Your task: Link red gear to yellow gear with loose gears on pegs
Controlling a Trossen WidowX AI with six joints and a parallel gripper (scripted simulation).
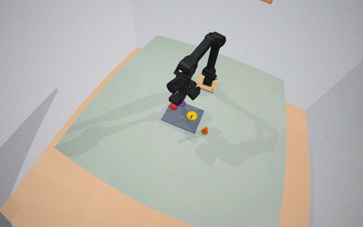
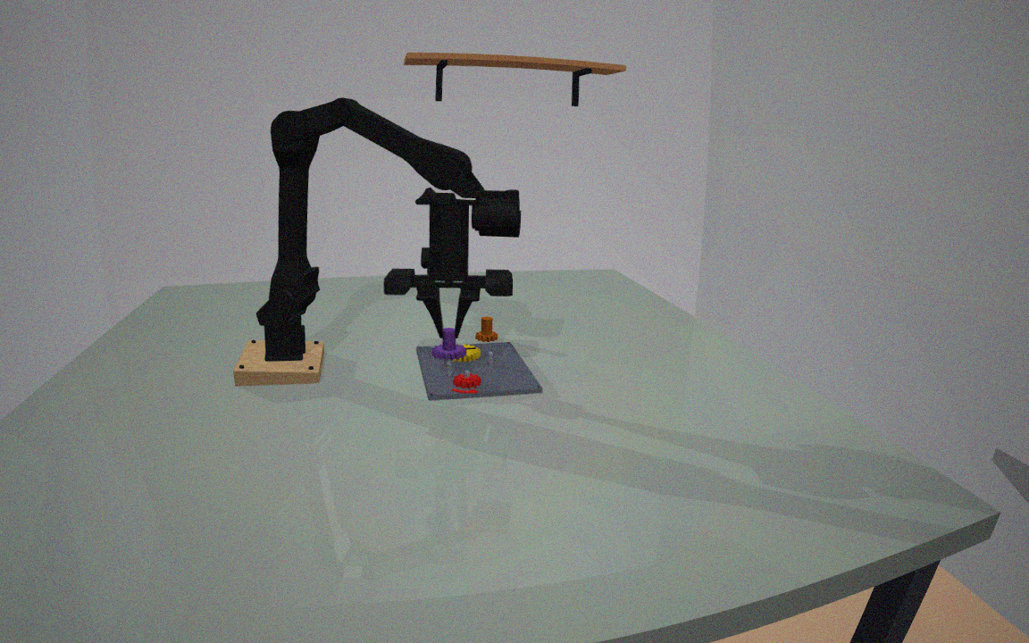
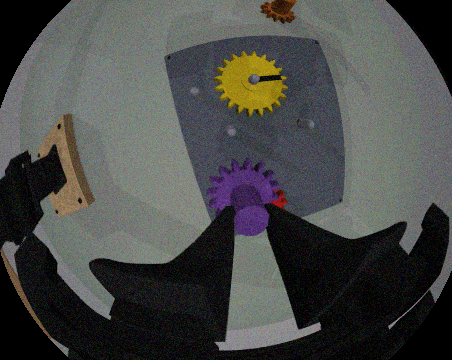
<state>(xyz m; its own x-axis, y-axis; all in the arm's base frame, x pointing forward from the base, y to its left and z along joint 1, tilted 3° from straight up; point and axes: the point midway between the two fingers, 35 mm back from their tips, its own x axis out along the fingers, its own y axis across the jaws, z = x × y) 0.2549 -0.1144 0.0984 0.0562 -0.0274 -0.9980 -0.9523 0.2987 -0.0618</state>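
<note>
My gripper tip is 50 mm above the red gear, 40 mm to the left of it and 20 mm short of it. The rest, counted from my gripper tip: yellow gear: 80 mm to the left, 50 mm below, 40 mm ahead; then purple gear: 10 mm below; then orange gear: 180 mm to the left, 110 mm ahead, 50 mm below.
</note>
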